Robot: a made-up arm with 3 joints.
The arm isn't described. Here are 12 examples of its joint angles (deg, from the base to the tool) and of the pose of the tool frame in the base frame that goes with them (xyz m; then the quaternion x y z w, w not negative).
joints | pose
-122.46 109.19 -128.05 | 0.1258 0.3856 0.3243 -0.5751 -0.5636 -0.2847 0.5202
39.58 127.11 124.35 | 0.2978 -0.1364 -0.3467 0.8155 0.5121 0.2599 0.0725
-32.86 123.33 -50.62 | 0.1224 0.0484 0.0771 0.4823 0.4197 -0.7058 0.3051
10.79 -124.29 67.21 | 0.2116 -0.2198 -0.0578 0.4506 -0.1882 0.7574 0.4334
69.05 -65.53 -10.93 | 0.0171 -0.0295 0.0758 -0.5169 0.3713 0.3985 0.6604
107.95 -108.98 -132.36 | -0.0147 -0.4755 0.0750 0.6277 -0.5784 0.2364 0.4643
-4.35 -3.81 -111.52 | 0.3014 0.2228 -0.1439 -0.0061 0.8249 0.0500 0.5630
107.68 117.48 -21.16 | 0.1881 -0.0893 0.1105 -0.3192 -0.6222 -0.5727 0.4277
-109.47 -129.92 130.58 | 0.1734 0.5055 0.2678 -0.6197 0.5312 0.0953 0.5699
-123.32 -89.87 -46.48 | 0.0362 -0.0213 0.3919 0.4402 -0.4386 0.5539 0.5541
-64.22 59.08 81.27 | 0.0284 0.4709 0.3898 0.0790 -0.2810 -0.6181 0.7299
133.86 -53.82 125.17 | -0.0702 -0.3474 0.5267 -0.2203 -0.1185 0.8099 0.5305
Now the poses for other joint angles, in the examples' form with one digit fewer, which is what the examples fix.
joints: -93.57 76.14 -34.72
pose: 0.195 0.072 0.273 0.674 0.590 -0.232 0.380
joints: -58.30 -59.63 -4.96
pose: 0.002 0.095 0.203 0.403 -0.209 0.452 0.768
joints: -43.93 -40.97 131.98
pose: -0.075 0.388 -0.158 0.439 -0.847 -0.188 0.234
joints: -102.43 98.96 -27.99
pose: 0.186 0.050 0.277 0.607 0.673 -0.340 0.252
